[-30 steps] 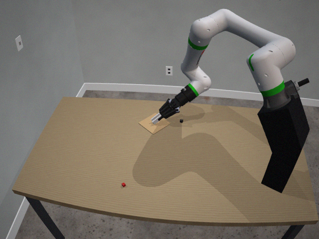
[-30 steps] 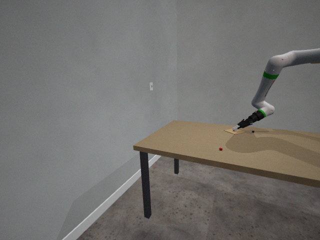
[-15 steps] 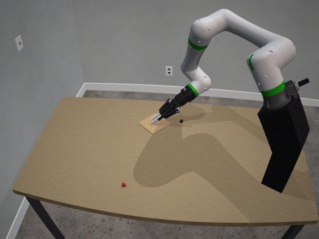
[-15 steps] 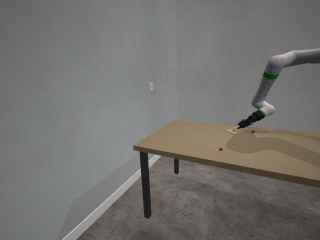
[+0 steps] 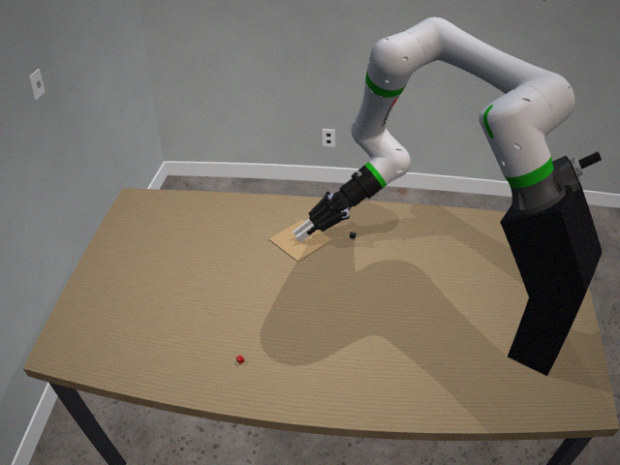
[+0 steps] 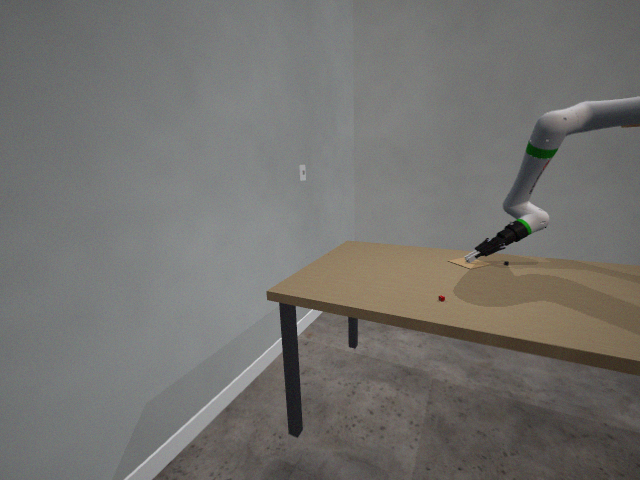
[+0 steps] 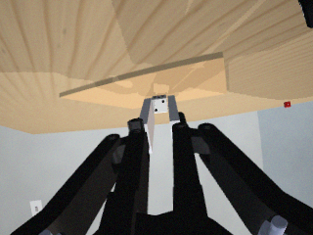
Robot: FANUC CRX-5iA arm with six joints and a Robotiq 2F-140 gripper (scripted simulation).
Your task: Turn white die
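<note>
The white die lies 20 mm below my hand, 20 mm ahead of it and 10 mm to the left of it. Round my hand: tan mat (30 mm below, 20 mm ahead, 10 mm to the left); black die (150 mm behind, 30 mm below, 10 mm to the right); red die (490 mm to the left, 140 mm ahead, 30 mm below).
</note>
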